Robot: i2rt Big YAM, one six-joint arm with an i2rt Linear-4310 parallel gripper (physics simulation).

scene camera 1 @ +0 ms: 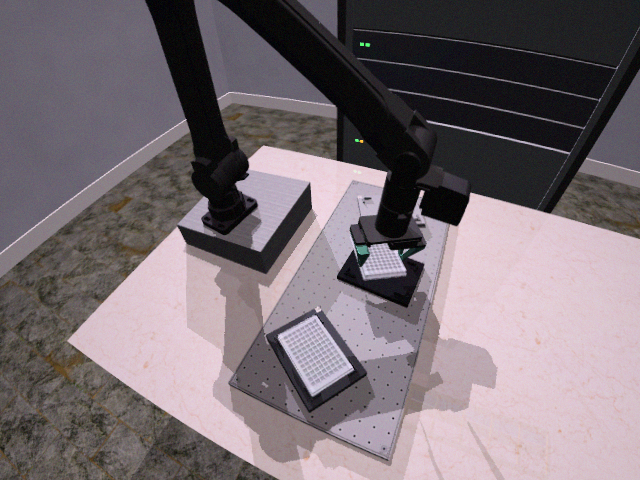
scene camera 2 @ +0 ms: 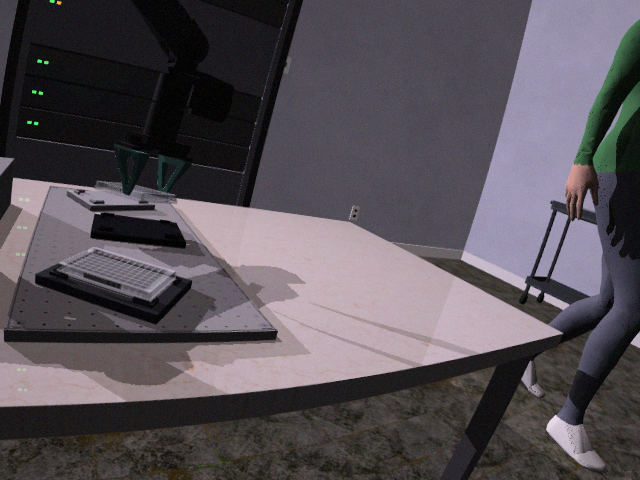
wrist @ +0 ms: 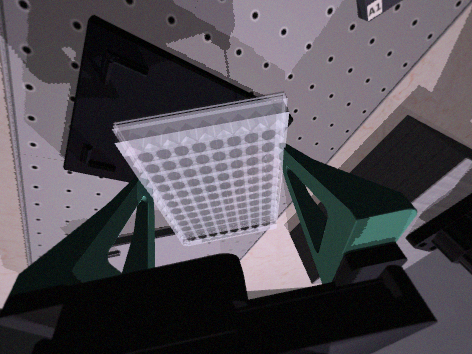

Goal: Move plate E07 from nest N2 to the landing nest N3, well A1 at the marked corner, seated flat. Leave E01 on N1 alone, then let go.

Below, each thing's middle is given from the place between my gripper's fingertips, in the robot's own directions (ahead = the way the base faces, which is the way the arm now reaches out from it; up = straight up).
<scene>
I see my gripper 7 cm above the black nest (scene camera 2: 107, 226) and 3 cm to the right of it.
</scene>
